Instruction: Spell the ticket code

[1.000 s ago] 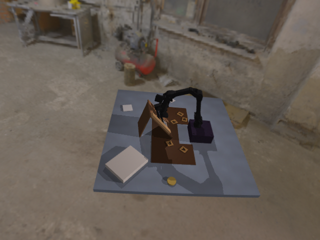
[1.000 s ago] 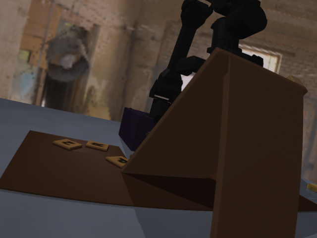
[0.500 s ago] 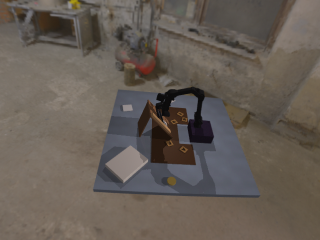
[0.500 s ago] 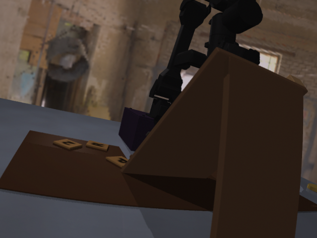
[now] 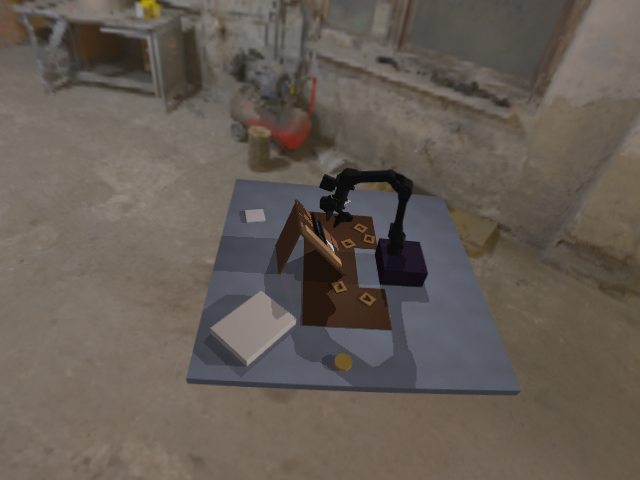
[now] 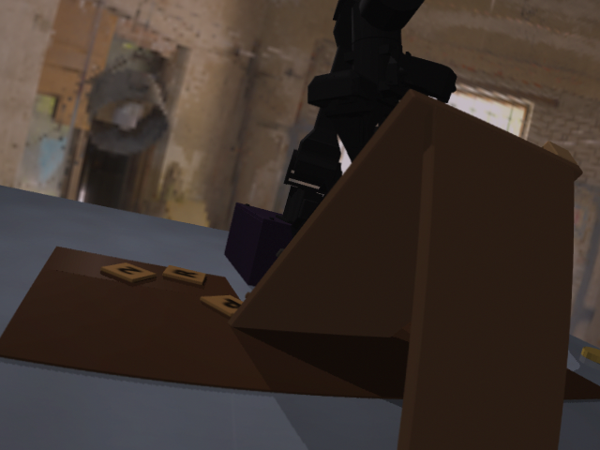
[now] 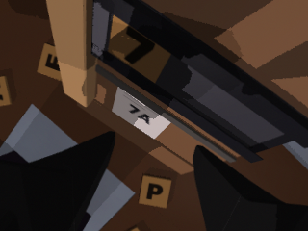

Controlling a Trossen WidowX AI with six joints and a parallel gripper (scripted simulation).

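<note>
Now: gripper tip 120 mm above the white ticket, 20 mm to the right of it and 10 mm past it. From my gripper tip the other things lie so: yellow disc 590 mm to the left, 200 mm below, 60 mm behind; then brown mat 200 mm below, 120 mm behind, 50 mm to the left.
</note>
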